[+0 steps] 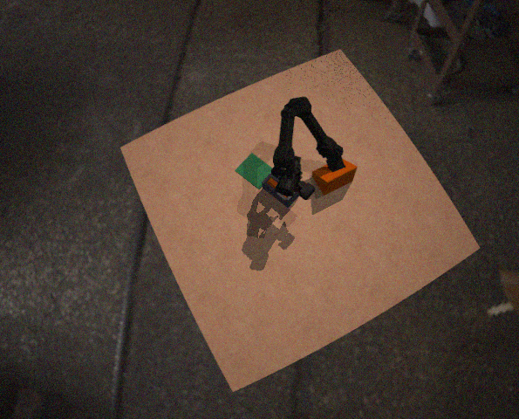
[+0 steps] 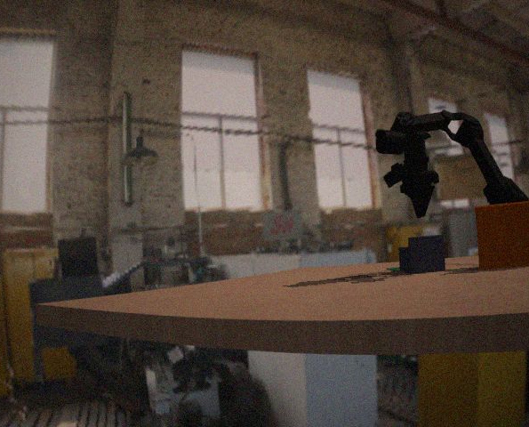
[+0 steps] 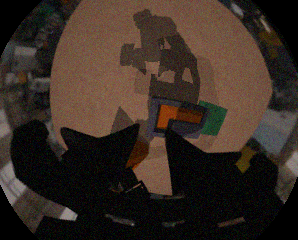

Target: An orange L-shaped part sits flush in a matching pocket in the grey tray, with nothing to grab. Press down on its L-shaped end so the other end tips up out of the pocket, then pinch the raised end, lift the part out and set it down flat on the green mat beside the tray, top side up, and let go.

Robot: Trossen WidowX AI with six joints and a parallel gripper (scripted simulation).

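Right now the orange L-shaped part is 20 mm ahead of my gripper tip, 50 mm to the right of it and 90 mm below it. The rest, counted from my gripper tip: green mat 100 mm ahead, 200 mm to the right, 150 mm below.
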